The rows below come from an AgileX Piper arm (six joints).
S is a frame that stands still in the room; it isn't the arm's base.
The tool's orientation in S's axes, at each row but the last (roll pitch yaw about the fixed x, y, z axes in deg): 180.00, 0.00, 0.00; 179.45, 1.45, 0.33; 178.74, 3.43, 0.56; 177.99, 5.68, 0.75; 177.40, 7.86, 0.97; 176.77, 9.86, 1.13; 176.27, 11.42, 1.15; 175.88, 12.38, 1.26; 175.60, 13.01, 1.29; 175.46, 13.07, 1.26; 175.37, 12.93, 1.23
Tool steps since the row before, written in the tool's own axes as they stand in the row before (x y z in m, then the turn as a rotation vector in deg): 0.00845, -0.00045, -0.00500, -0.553, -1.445, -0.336; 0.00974, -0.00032, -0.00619, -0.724, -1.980, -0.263; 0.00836, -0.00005, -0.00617, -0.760, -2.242, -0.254; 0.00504, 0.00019, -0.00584, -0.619, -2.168, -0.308; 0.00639, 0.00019, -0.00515, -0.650, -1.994, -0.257; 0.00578, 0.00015, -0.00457, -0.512, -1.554, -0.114; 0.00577, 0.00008, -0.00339, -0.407, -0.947, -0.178; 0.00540, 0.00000, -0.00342, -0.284, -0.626, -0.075; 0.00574, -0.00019, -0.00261, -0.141, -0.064, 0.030; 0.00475, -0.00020, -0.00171, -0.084, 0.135, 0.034; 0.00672, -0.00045, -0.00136, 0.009, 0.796, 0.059
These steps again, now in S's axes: 0.00845, 0.00045, 0.00500, -0.553, 1.445, 0.336; 0.00989, 0.00044, 0.00594, -0.729, 1.978, 0.262; 0.00871, 0.00027, 0.00566, -0.768, 2.240, 0.250; 0.00559, 0.00009, 0.00532, -0.621, 2.170, 0.292; 0.00703, 0.00016, 0.00423, -0.655, 1.993, 0.254; 0.00647, 0.00024, 0.00351, -0.531, 1.548, 0.114; 0.00632, 0.00027, 0.00218, -0.395, 0.949, 0.194; 0.00600, 0.00038, 0.00217, -0.285, 0.624, 0.090; 0.00616, 0.00053, 0.00123, -0.147, 0.058, -0.002; 0.00500, 0.00044, 0.00057, -0.084, -0.139, -0.004; 0.00683, 0.00071, -0.00022, 0.027, -0.798, 0.003
